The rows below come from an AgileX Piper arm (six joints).
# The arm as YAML. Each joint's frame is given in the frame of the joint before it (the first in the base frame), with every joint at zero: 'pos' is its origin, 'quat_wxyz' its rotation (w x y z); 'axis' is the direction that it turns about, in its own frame. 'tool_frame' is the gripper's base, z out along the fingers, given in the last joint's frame.
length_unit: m
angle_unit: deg
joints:
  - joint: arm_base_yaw
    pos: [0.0, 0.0, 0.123]
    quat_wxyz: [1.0, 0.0, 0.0, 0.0]
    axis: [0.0, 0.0, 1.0]
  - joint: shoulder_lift
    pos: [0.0, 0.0, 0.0]
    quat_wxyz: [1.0, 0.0, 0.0, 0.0]
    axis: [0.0, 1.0, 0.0]
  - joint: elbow
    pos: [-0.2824, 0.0, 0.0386]
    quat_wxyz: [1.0, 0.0, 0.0, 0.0]
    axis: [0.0, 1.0, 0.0]
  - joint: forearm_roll
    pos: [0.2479, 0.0, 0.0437]
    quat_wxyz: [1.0, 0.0, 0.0, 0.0]
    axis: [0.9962, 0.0, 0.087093]
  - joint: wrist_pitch
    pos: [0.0, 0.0, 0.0]
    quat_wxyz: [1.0, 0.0, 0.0, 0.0]
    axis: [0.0, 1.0, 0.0]
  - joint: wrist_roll
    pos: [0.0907, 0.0, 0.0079]
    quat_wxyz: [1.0, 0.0, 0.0, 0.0]
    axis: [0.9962, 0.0, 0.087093]
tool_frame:
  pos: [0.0, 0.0, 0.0]
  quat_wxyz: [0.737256, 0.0, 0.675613, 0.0]
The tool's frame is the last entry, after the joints.
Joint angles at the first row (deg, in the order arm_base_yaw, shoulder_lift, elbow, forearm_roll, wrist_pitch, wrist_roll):
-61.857, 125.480, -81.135, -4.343, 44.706, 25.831
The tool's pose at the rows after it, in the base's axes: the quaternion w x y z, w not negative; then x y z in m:
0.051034 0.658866 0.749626 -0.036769 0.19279 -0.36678 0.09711
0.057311 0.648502 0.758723 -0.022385 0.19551 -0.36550 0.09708
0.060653 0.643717 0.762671 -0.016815 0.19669 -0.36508 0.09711
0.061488 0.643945 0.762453 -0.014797 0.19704 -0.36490 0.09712
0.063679 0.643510 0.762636 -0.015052 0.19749 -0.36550 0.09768
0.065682 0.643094 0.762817 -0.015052 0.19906 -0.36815 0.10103
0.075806 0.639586 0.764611 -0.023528 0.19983 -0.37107 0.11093
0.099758 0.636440 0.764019 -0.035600 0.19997 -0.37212 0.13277
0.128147 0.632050 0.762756 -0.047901 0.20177 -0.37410 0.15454
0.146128 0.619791 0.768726 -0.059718 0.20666 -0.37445 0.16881
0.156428 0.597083 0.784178 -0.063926 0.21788 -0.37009 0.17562
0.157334 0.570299 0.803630 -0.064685 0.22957 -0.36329 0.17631
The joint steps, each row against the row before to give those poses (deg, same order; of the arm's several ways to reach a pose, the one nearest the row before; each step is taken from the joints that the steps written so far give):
0.000, 0.156, 0.000, 1.600, -1.139, -3.189
0.000, 0.000, -0.001, 2.743, -0.126, -3.456
0.000, 0.000, 0.001, 1.132, -0.116, -1.487
0.000, 0.000, 0.000, 0.361, 0.001, -0.211
0.001, 0.001, -0.143, 0.103, -0.101, -0.121
-0.001, 0.089, -1.078, 0.104, 0.777, -0.103
0.000, -0.936, -0.792, -0.635, 0.282, 0.000
0.000, -2.828, -0.248, -0.334, -0.001, 0.000
0.104, -2.428, -0.860, -0.102, -0.283, -0.116
0.647, -1.307, -1.003, -0.629, -0.137, -0.498
1.592, -0.517, -0.626, 0.000, -0.149, -1.591
1.804, -0.031, -0.100, 0.000, 0.000, -2.046

